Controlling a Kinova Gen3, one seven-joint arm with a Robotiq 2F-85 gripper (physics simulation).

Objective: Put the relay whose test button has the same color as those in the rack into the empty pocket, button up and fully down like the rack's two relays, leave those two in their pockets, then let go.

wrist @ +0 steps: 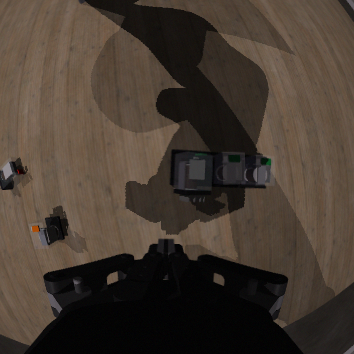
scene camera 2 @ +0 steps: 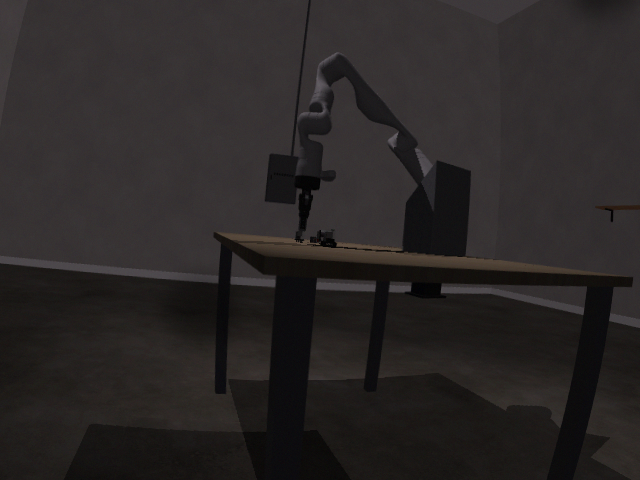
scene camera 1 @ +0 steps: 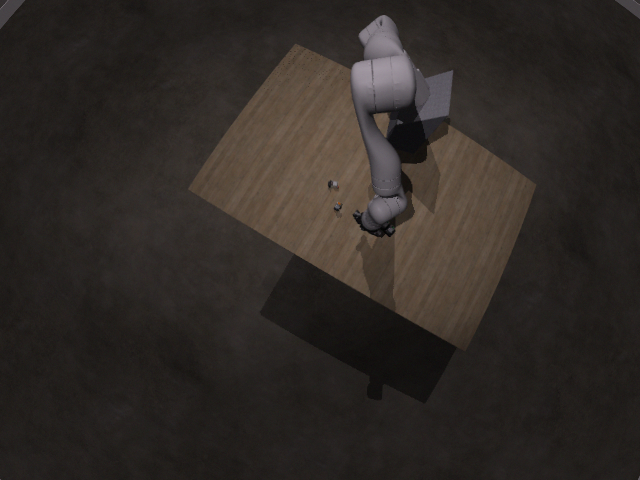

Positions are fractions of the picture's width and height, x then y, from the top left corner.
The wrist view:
my gripper: 0.47,0.70
green-button relay: 0.54,0.48
orange-button relay: 0.13,0.66
green-button relay: 0.65,0.47
green-button relay: 0.73,0.48
